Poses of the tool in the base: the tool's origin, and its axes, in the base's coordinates. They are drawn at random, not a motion.
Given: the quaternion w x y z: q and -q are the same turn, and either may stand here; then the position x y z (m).
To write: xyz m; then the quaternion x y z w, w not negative. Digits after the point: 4 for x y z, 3 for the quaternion.
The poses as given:
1: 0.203 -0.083 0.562 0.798 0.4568 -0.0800 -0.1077
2: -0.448 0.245 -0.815 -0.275 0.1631 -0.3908 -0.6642
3: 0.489 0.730 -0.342 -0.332 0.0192 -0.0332 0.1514
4: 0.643 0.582 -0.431 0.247 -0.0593 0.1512 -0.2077
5: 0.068 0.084 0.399 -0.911 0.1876 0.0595 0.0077
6: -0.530 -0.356 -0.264 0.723 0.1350 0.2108 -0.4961
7: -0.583 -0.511 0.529 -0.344 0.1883 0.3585 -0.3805
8: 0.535 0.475 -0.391 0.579 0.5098 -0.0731 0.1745
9: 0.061 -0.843 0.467 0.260 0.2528 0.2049 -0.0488
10: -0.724 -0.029 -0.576 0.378 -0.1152 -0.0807 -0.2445
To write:
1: 0.4568 -0.0800 -0.1077 -0.083 0.562 0.798 0.203
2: 0.1631 -0.3908 -0.6642 -0.245 0.815 0.275 0.448
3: 0.0192 -0.0332 0.1514 0.730 -0.342 -0.332 0.489
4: -0.0593 0.1512 -0.2077 0.582 -0.431 0.247 0.643
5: 0.1876 0.0595 0.0077 0.084 0.399 -0.911 0.068
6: 0.1350 0.2108 -0.4961 0.356 0.264 -0.723 0.530
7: 0.1883 0.3585 -0.3805 0.511 -0.529 0.344 0.583
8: 0.5098 -0.0731 0.1745 0.475 -0.391 0.579 0.535
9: 0.2528 0.2049 -0.0488 -0.843 0.467 0.260 0.061
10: -0.1152 -0.0807 -0.2445 0.029 0.576 -0.378 0.724
